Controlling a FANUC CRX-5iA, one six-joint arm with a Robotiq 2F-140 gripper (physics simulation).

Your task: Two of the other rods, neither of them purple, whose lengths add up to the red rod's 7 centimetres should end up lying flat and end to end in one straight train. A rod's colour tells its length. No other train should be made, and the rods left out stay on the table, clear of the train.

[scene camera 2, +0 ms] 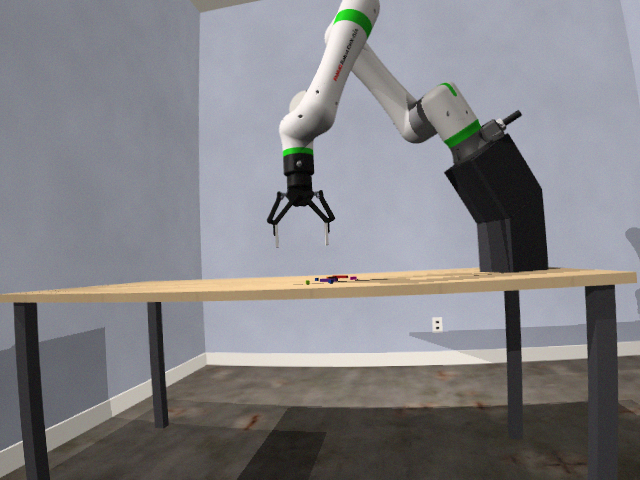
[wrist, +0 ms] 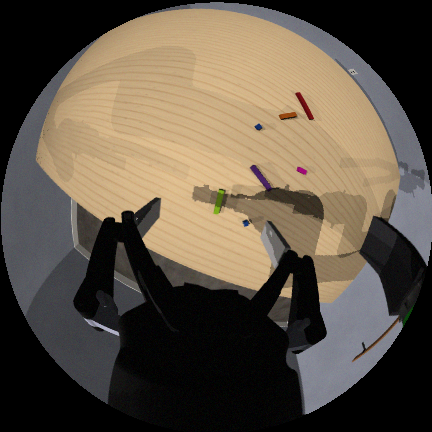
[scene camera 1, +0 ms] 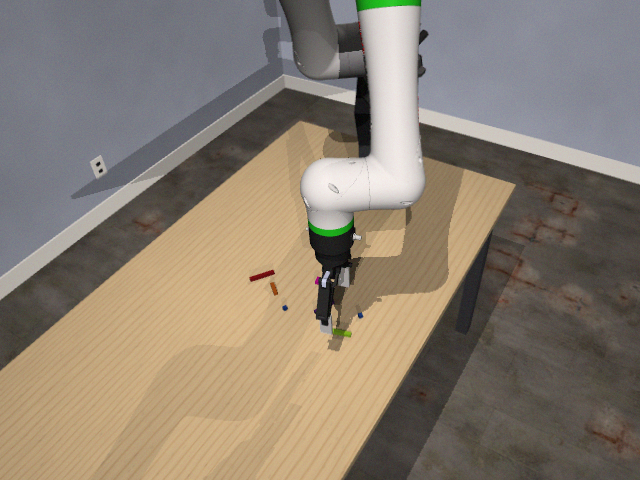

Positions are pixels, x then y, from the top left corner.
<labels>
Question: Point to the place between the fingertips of the gripper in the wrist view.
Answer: At 212, 218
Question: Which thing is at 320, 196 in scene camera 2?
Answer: The gripper.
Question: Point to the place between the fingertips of the gripper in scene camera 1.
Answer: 335, 307
</labels>
